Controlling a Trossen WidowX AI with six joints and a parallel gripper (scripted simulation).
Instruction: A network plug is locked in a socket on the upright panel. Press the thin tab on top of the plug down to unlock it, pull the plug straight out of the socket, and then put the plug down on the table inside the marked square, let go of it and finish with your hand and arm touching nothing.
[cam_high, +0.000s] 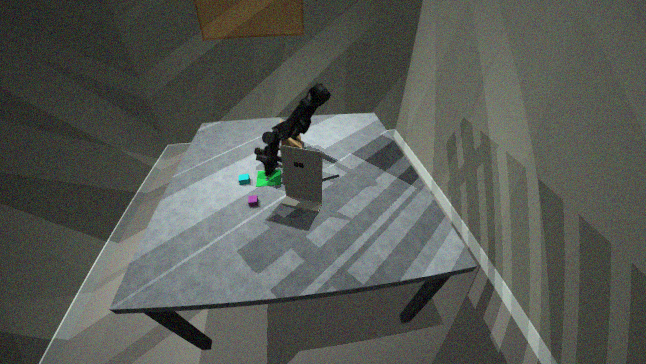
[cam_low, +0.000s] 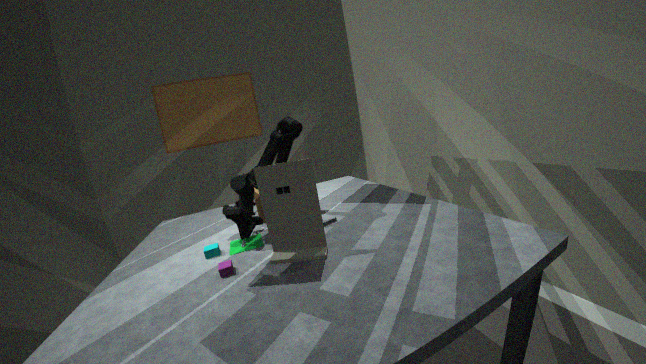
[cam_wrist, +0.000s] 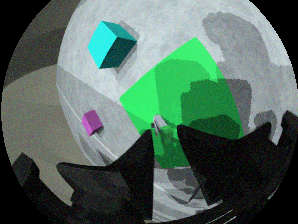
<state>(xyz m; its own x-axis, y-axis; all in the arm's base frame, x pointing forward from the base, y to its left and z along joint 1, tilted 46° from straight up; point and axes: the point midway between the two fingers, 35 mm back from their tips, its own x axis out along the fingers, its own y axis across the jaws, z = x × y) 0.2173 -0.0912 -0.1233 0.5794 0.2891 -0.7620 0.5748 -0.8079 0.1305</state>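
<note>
Now: the network plug 10 mm below my gripper tip. Also, from my gripper tip: cyan cube: 120 mm to the right, 10 mm behind; magenta cube: 150 mm ahead, 80 mm to the right, 10 mm below; green marked square: 20 mm below, 10 mm behind.
</note>
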